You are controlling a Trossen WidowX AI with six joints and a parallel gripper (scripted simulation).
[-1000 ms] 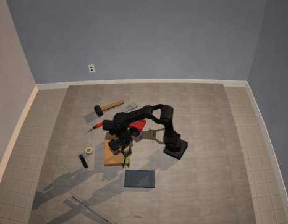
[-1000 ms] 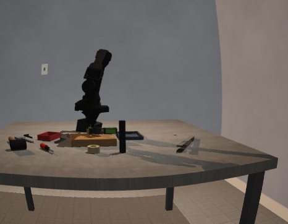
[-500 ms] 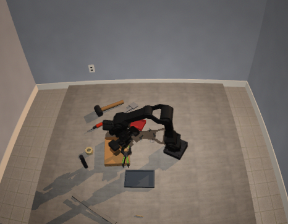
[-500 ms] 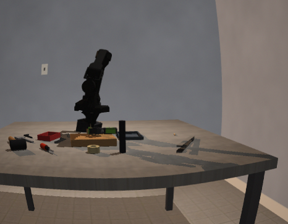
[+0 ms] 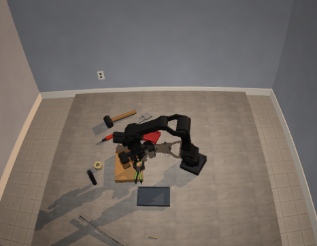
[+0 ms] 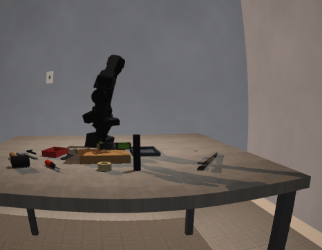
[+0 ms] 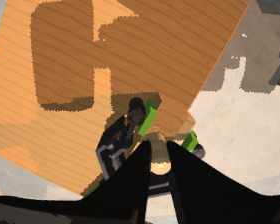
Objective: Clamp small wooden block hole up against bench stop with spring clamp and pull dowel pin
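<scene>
Now: hand 4 cm above the dowel pin. Round my hand: wooden board 6 cm ahead, 1 cm to the left, 8 cm below; then bench stop 1 cm behind, 1 cm to the right, 6 cm below; then small wooden block 6 cm below.
</scene>
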